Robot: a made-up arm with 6 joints. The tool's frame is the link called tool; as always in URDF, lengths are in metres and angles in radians. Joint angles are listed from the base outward.
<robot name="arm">
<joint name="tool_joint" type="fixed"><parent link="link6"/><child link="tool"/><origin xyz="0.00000 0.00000 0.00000"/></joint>
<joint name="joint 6" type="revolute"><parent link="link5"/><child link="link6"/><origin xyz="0.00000 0.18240 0.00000" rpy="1.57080 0.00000 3.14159"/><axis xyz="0 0 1"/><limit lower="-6.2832" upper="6.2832"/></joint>
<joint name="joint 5" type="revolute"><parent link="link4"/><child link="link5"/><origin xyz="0.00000 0.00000 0.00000" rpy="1.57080 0.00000 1.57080"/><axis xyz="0 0 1"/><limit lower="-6.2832" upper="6.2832"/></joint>
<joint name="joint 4" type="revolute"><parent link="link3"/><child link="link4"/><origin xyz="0.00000 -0.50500 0.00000" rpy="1.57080 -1.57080 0.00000"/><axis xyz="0 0 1"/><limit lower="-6.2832" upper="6.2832"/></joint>
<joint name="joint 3" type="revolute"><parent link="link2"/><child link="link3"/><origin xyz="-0.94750 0.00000 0.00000" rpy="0.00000 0.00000 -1.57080"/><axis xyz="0 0 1"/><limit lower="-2.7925" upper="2.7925"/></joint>
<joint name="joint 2" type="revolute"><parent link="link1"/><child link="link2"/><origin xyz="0.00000 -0.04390 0.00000" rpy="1.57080 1.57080 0.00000"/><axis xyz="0 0 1"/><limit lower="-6.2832" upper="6.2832"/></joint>
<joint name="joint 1" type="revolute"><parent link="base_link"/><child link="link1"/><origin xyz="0.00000 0.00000 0.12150" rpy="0.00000 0.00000 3.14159"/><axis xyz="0 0 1"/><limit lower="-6.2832" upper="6.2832"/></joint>
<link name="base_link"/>
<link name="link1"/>
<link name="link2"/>
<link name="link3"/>
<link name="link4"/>
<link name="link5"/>
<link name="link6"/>
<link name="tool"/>
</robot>
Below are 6 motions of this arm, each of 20 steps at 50 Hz.
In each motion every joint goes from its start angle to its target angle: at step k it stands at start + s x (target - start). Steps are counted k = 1, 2, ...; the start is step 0. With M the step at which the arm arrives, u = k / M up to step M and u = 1 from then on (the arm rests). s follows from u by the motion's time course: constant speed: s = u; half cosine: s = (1 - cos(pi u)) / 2; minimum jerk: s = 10 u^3 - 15 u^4 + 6 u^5.
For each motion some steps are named. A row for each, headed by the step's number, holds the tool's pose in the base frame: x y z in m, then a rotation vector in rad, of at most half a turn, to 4 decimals.
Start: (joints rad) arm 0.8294 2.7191 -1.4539 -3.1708 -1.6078 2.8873
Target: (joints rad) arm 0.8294 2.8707 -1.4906 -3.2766 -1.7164 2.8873
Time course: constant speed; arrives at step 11
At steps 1, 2, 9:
1: 0.5837 0.6920 -0.7777 -1.4833 2.4829 0.0489
2: 0.5754 0.6804 -0.7887 -1.4901 2.4988 0.0274
9: 0.5150 0.5965 -0.8586 -1.5344 2.6062 -0.1290

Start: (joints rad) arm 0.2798 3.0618 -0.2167 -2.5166 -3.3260 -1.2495
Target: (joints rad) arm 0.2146 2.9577 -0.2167 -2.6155 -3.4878 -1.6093
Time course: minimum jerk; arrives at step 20
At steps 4, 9, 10, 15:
4: 0.1915 0.0787 -1.1252 0.0337 -0.1988 1.5403
9: 0.2470 0.0835 -1.1160 0.0714 -0.1922 1.4330
10: 0.2619 0.0845 -1.1133 0.0808 -0.1895 1.4044
15: 0.3252 0.0873 -1.1000 0.1175 -0.1739 1.2828

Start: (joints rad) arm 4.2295 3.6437 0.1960 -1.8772 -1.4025 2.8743
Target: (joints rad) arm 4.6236 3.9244 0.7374 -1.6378 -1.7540 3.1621
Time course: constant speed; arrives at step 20
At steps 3, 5, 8, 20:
3: 0.5728 0.7384 -1.0120 -1.7852 0.6712 -2.0971
5: 0.5599 0.7970 -0.9617 -1.6753 0.7579 -2.0499
8: 0.5309 0.8788 -0.8840 -1.5214 0.8832 -1.9615
20: 0.3231 1.1158 -0.5621 -1.0354 1.3354 -1.4585

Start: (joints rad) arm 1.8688 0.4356 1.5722 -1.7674 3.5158 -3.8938
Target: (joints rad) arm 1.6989 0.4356 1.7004 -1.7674 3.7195 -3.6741
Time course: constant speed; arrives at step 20
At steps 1, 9, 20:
1: -0.3055 0.6368 0.8243 1.2323 0.1732 -0.4355
9: -0.2735 0.6490 0.8041 1.2288 -0.0098 -0.4527
20: -0.2282 0.6631 0.7754 1.1891 -0.2598 -0.4691

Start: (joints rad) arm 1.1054 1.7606 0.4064 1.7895 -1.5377 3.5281
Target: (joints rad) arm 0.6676 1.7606 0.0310 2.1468 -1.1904 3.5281
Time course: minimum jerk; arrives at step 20
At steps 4, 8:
4: 0.7485 1.1183 -0.3732 -1.1960 1.7763 -1.5636
8: 0.8858 1.0596 -0.3534 -1.0926 1.9666 -1.4110

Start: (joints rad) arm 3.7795 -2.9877 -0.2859 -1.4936 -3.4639 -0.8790
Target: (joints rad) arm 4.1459 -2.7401 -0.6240 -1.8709 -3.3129 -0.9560
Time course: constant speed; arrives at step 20
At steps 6, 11, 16, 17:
6: 0.1135 0.1134 -1.1265 -0.1599 -0.3142 -1.6518
11: 0.1385 0.1528 -1.1078 -0.1570 -0.2649 -1.4901
16: 0.1574 0.1976 -1.0858 -0.1631 -0.2172 -1.3280
17: 0.1603 0.2071 -1.0810 -0.1654 -0.2080 -1.2956

